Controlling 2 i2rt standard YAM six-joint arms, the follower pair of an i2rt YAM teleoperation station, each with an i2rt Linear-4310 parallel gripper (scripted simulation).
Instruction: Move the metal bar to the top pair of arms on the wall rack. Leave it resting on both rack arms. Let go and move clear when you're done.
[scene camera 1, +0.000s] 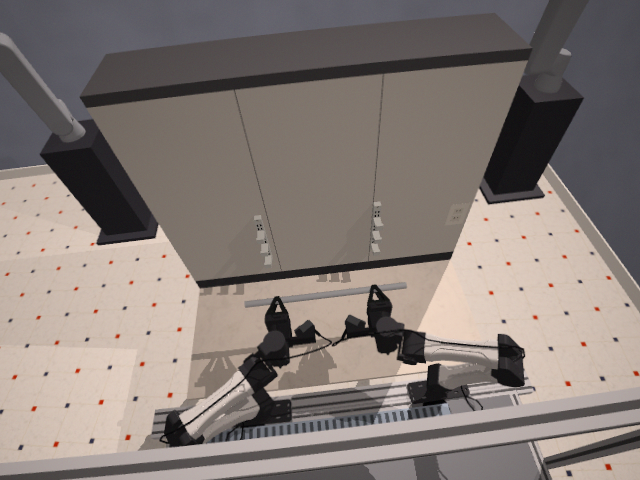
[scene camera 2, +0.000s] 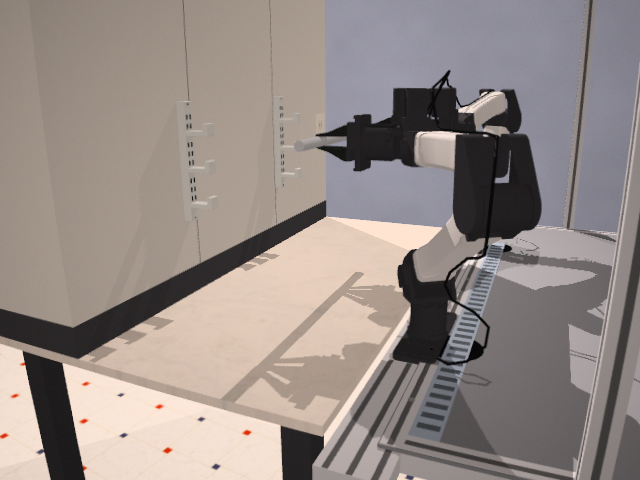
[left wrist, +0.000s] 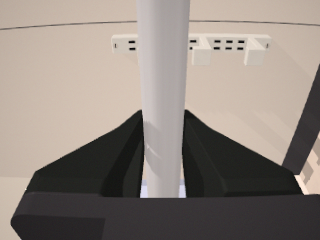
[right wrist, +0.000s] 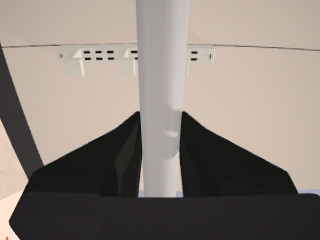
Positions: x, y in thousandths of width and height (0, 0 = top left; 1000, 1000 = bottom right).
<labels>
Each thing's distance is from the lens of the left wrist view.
my left gripper (left wrist: 511, 498): 0.13 m
beige wall panel (left wrist: 220, 369): 0.47 m
</labels>
